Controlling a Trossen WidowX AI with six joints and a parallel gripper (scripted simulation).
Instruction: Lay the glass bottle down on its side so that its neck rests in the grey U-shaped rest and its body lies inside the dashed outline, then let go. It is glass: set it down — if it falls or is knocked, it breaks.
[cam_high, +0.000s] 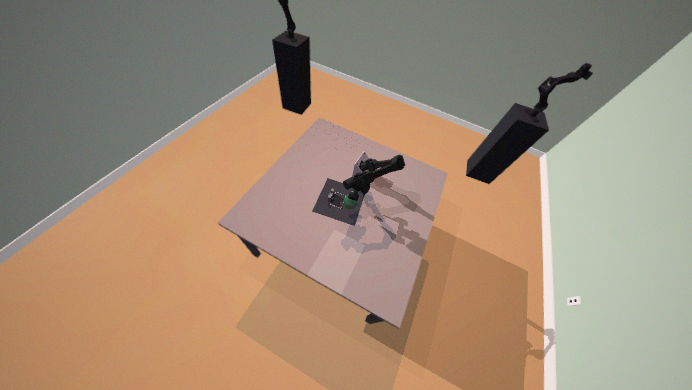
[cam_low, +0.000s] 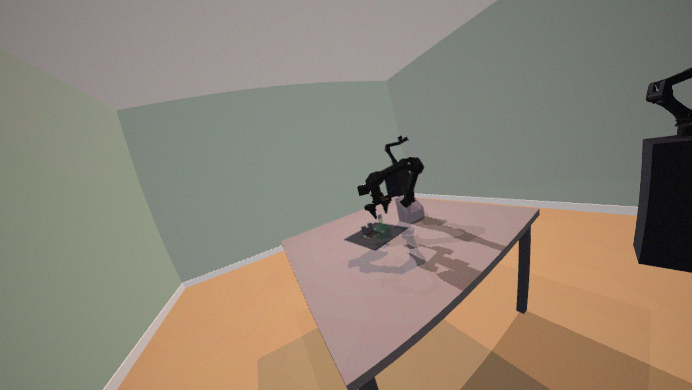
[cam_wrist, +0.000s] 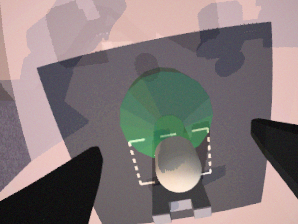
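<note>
The green glass bottle lies 50 mm below my gripper tip and 20 mm to the right of it. The rest, counted from my gripper tip: dark mat (140 mm below, 90 mm to the right).
</note>
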